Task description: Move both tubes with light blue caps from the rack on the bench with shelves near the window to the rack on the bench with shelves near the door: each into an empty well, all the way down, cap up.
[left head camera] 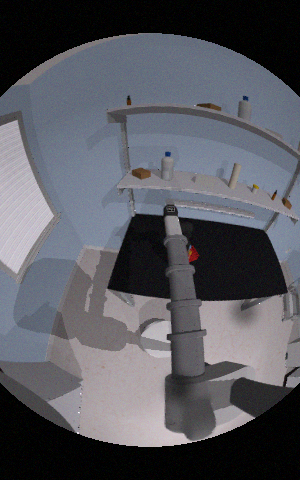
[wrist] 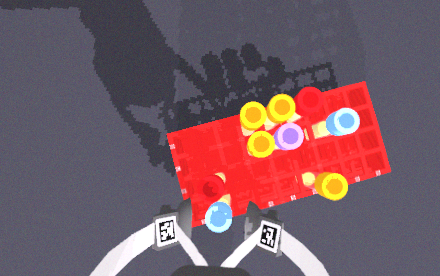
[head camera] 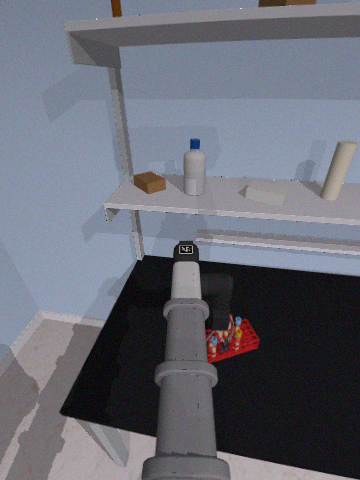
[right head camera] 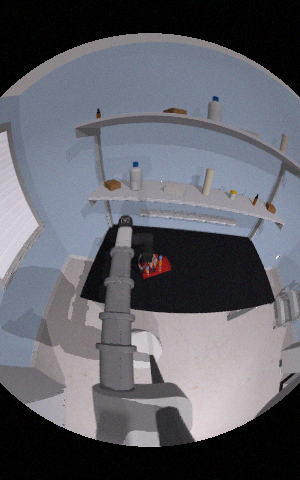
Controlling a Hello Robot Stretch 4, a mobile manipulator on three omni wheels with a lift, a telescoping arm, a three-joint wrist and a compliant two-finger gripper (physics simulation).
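Places are measured from the robot's base along level axes (x ahead, y left, z up), in centimetres.
Where they show: hand at its tool point: (wrist: 218, 220) (head camera: 213, 347) (right head camera: 146, 270); robot's base at its link origin: (left head camera: 160, 337) (right head camera: 141, 348).
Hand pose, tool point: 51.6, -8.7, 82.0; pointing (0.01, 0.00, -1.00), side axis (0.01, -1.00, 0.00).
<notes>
Each offset is from my tool point to the centre of the thing, as dx, dy, dz. "spot": to the spot under its first point. Level surfaces: height alone.
A red rack {+5.8, -5.5, -5.7} (wrist: 200, 145) (head camera: 248, 348) (right head camera: 163, 271) stands on the black bench top {dz -8.5} (head camera: 310, 400) (right head camera: 215, 280). One tube with a light blue cap {+0.9, -0.2, -2.2} (wrist: 218, 218) (head camera: 214, 340) stands at the rack's near left corner in the wrist view. The other light blue cap (wrist: 343, 121) (head camera: 238, 320) is towards the rack's right end. My gripper (wrist: 218, 221) is open, its fingertips on either side of the near light blue cap, with a gap on both sides. How deep the tips reach beside the tube is unclear. The rack near the door does not show in these views.
Yellow caps {+3.5, -8.4, -2.2} (wrist: 331, 186) {+8.3, -2.3, -2.2} (wrist: 253, 115), a violet cap (wrist: 289, 136) and red caps {+9.6, -6.4, -2.2} (wrist: 309, 100) {+2.9, +0.5, -2.2} (wrist: 211, 185) stand in the same rack. A shelf (head camera: 165, 209) with a blue-capped bottle {+37.2, +5.8, +46.1} (head camera: 194, 172) is above the bench's back. The window {spot: +31.6, +130.3, +40.7} (left head camera: 22, 200) is at left.
</notes>
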